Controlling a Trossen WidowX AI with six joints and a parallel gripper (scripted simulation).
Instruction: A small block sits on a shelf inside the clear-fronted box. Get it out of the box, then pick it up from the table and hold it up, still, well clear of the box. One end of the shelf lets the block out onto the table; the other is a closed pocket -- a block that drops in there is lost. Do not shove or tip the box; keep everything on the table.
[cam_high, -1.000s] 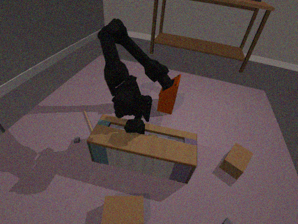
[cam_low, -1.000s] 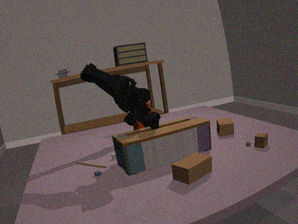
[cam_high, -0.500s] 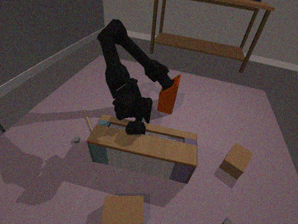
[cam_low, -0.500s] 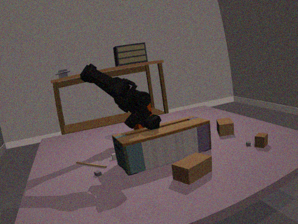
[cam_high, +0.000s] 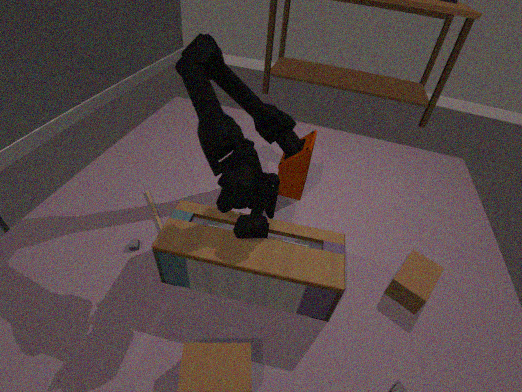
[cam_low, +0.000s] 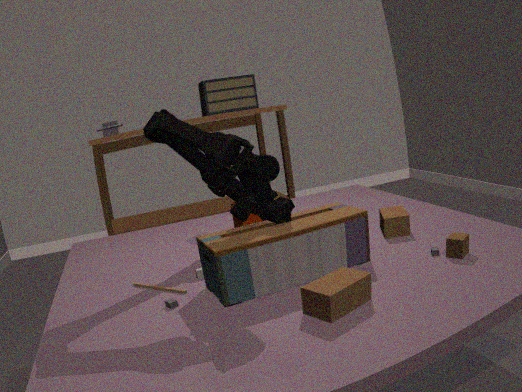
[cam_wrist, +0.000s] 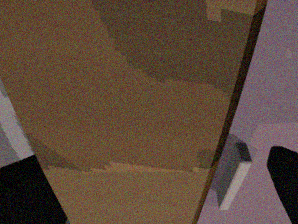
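Right now the tan block is 40 mm ahead of my gripper tip and 30 mm to the left of it. The rest, counted from my gripper tip: thin stick 30 mm behind, 330 mm to the right, 80 mm below; then box 30 mm ahead, 20 mm to the right, 30 mm below.
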